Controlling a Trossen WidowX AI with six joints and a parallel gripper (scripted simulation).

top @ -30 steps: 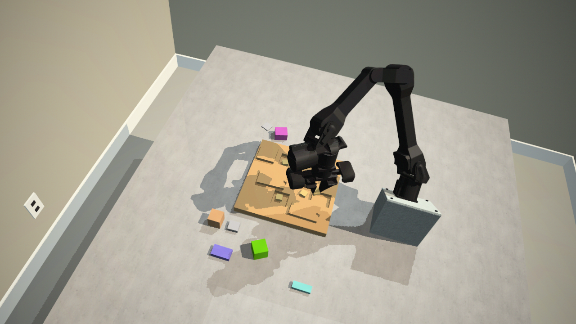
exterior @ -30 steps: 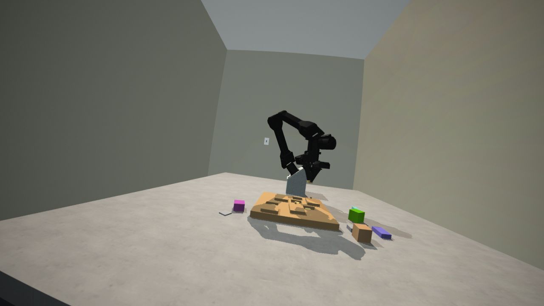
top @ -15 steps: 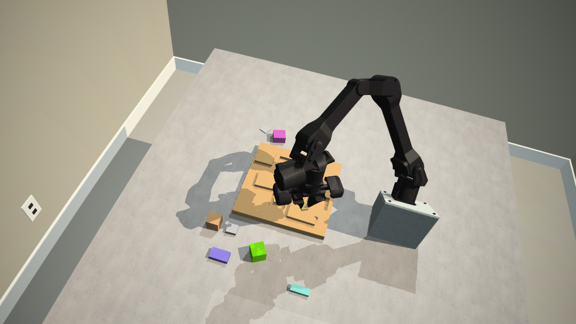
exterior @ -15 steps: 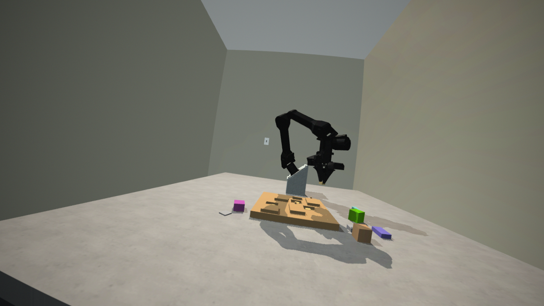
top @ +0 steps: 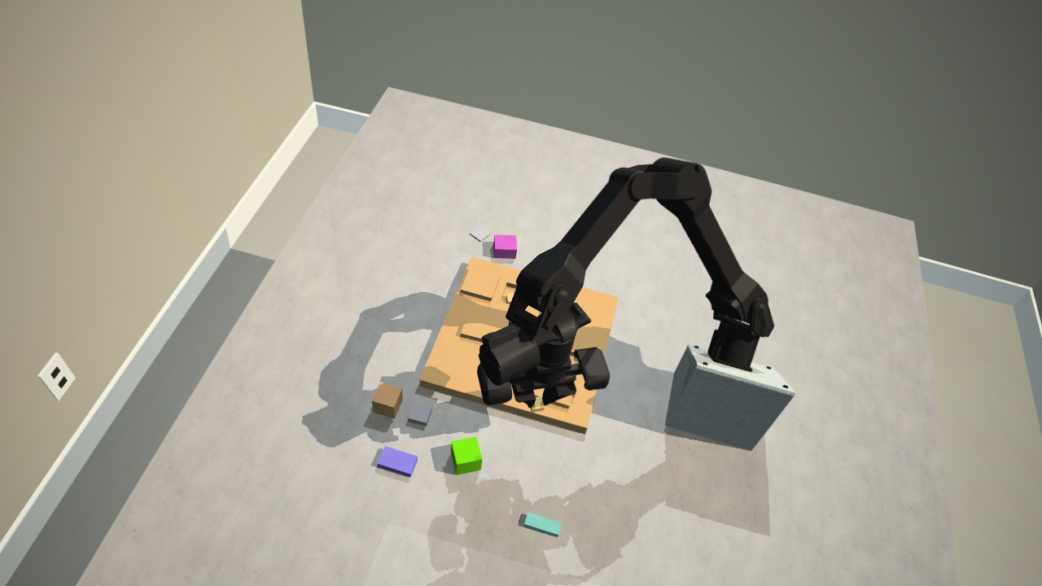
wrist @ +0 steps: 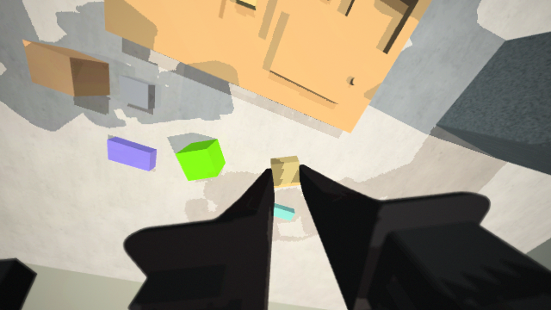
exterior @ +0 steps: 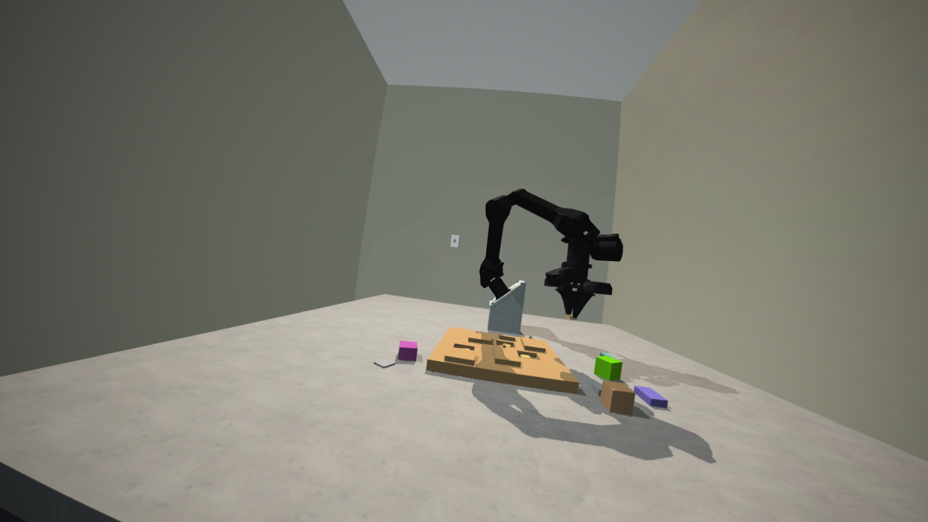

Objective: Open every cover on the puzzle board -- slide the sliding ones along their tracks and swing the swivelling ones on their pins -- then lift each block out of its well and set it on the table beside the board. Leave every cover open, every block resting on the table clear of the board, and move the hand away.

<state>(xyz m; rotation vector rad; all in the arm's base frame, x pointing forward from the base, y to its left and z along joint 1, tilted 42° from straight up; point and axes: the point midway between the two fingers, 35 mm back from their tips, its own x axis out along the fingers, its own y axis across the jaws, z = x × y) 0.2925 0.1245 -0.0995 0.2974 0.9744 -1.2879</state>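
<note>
My gripper tip is now 10 cm above the green block, 9 cm short of it and 7 cm to the right of it. The rest, counted from my gripper tip: grey block 19 cm ahead, 11 cm below, 1 cm to the left; purple block 19 cm ahead, 11 cm below, 10 cm to the left; cyan block 14 cm to the left, 11 cm below, 5 cm behind.
</note>
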